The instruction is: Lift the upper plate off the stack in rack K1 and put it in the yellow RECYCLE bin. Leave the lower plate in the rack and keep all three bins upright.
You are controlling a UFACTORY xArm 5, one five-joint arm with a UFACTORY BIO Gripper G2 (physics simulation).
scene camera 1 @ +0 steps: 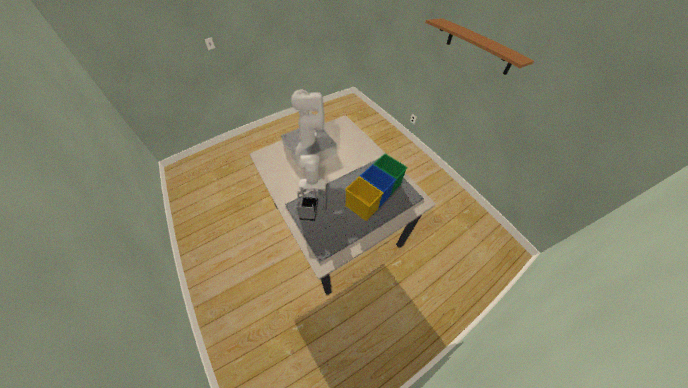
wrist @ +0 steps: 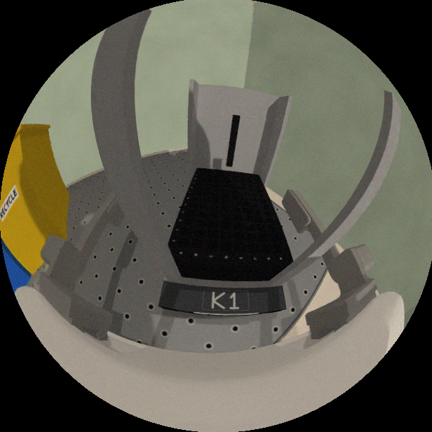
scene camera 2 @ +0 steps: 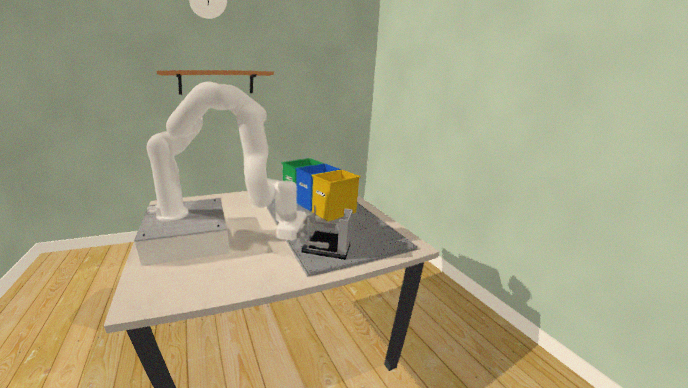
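Seen in the pictures: hand, tool point: [scene camera 1: 311, 204] [scene camera 2: 326, 234]; arm's base, link origin: [scene camera 2: 172, 214].
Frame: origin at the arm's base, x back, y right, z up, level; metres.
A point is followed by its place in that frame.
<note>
The rack K1 [scene camera 1: 306, 212] {x -0.600, y 0.330, z 0.006 m} [scene camera 2: 344, 235] {x -0.560, y 0.367, z 0.008 m} [wrist: 215, 107] stands upright on the table mat. A black plate [wrist: 230, 215] shows between its walls in the wrist view, with its long side running toward the slotted rear wall. I cannot make out a seam between upper and lower plate. My gripper [scene camera 1: 312, 193] {x -0.539, y 0.270, z -0.034 m} [scene camera 2: 322, 237] {x -0.539, y 0.270, z -0.034 m} [wrist: 207, 210] is open and empty, low at the rack, with one finger on each side of the plate in the wrist view. The yellow RECYCLE bin [scene camera 1: 363, 204] {x -0.762, y 0.046, z 0.068 m} [scene camera 2: 340, 199] {x -0.697, y 0.064, z 0.004 m} [wrist: 30, 170] stands upright, left of the rack in the wrist view.
The blue bin [scene camera 1: 378, 178] {x -0.628, y -0.177, z 0.012 m} [scene camera 2: 304, 192] {x -0.588, y -0.097, z -0.008 m} [wrist: 12, 267] and green bin [scene camera 1: 399, 182] {x -0.711, y -0.295, z -0.021 m} [scene camera 2: 288, 172] {x -0.551, y -0.237, z 0.054 m} stand upright in a row behind the yellow one. Curved grey uprights [wrist: 117, 90] [wrist: 382, 160] of the rack rise on both sides near my fingers. The perforated mat [scene camera 1: 345, 235] {x -0.809, y 0.194, z -0.085 m} [scene camera 2: 375, 245] {x -0.718, y 0.331, z -0.085 m} [wrist: 150, 270] lies under everything.
</note>
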